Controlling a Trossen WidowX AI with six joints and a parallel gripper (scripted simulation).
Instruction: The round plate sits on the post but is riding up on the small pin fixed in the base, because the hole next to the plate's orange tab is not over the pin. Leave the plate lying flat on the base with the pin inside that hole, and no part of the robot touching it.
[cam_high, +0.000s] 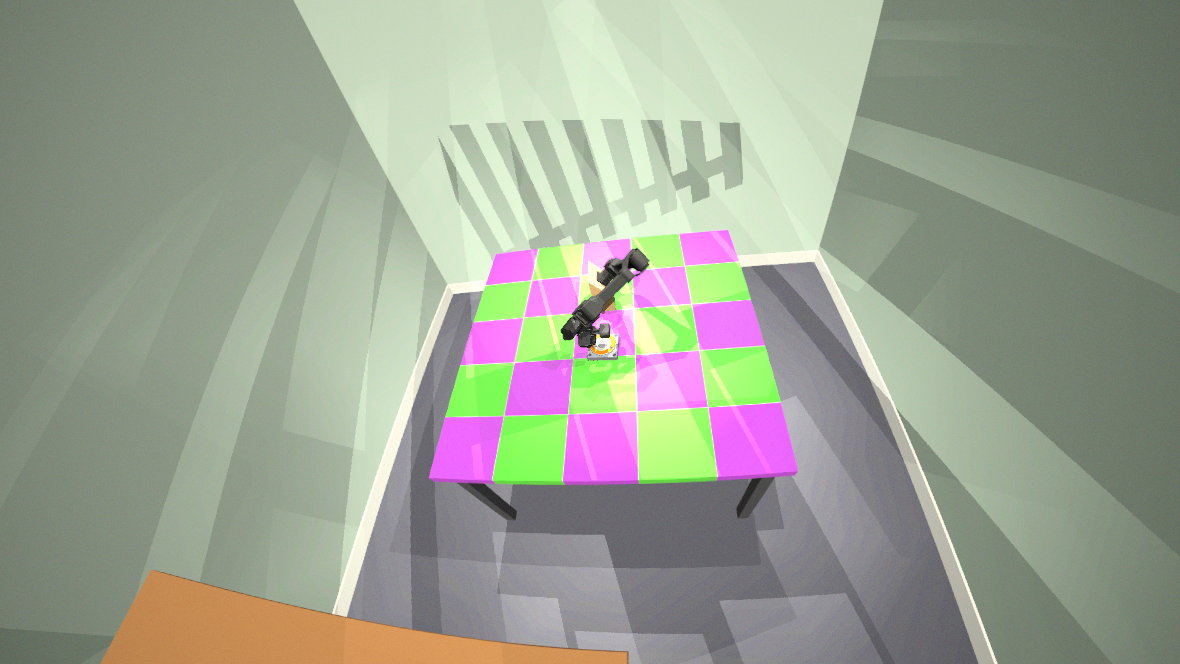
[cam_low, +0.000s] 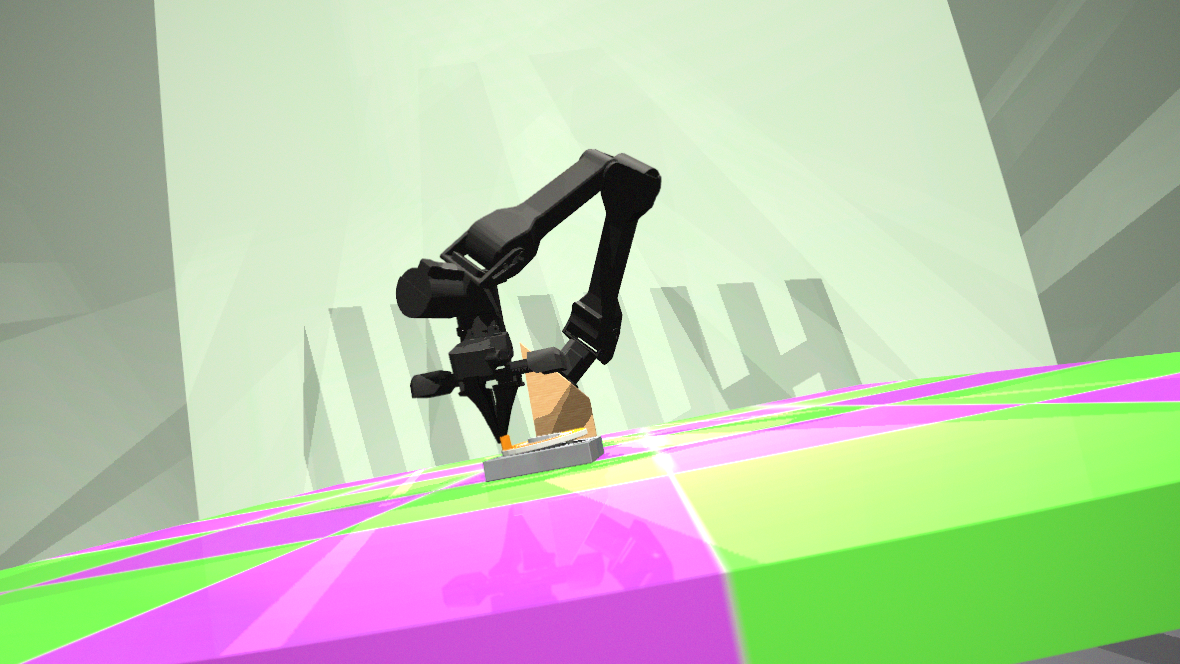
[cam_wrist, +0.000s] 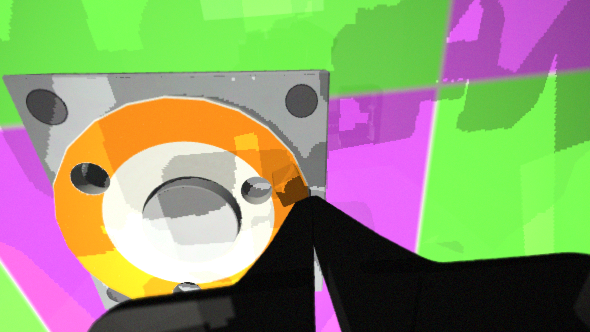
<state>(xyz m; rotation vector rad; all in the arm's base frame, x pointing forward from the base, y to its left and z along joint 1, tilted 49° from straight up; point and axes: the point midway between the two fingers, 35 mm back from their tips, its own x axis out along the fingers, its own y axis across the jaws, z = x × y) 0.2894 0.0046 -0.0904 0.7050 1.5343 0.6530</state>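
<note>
Right now my gripper tip is 30 mm to the right of the round plate.
</note>
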